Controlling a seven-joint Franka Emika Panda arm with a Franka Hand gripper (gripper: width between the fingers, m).
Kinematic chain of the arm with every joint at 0, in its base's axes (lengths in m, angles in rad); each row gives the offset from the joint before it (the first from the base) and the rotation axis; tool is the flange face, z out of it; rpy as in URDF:
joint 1: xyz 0 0 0.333 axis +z
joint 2: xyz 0 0 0 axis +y
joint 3: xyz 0 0 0.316 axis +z
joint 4: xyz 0.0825 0 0 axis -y
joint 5: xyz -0.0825 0 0.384 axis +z
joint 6: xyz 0 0 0 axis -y
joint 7: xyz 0.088 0 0 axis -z
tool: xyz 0 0 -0.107 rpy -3.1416 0 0
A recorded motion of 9 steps. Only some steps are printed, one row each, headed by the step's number.
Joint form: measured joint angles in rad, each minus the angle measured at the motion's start. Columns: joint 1, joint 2, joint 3, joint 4, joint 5, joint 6, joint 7.
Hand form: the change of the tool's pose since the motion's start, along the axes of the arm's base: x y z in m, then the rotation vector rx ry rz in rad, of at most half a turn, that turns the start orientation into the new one. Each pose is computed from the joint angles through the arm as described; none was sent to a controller.
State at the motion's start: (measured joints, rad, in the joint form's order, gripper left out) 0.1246 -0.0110 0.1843 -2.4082 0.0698 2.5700 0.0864
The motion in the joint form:
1: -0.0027 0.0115 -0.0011 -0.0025 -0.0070 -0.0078 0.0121
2: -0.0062 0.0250 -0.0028 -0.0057 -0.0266 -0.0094 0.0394
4: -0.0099 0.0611 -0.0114 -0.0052 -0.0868 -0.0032 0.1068
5: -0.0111 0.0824 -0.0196 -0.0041 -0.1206 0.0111 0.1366
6: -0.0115 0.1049 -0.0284 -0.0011 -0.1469 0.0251 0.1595
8: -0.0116 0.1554 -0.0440 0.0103 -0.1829 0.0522 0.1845
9: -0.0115 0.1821 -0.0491 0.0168 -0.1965 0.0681 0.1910
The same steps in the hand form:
1: -0.0010 -0.0021 -0.0076 -0.0069 0.0209 -0.0102
2: -0.0016 -0.0047 -0.0157 -0.0187 0.0370 -0.0277
4: -0.0002 -0.0096 -0.0328 -0.0505 0.0579 -0.0612
5: 0.0019 -0.0132 -0.0415 -0.0655 0.0587 -0.0740
6: 0.0043 -0.0166 -0.0502 -0.0762 0.0604 -0.0850
8: 0.0097 -0.0219 -0.0686 -0.0896 0.0676 -0.0955
9: 0.0121 -0.0232 -0.0781 -0.0932 0.0704 -0.0950

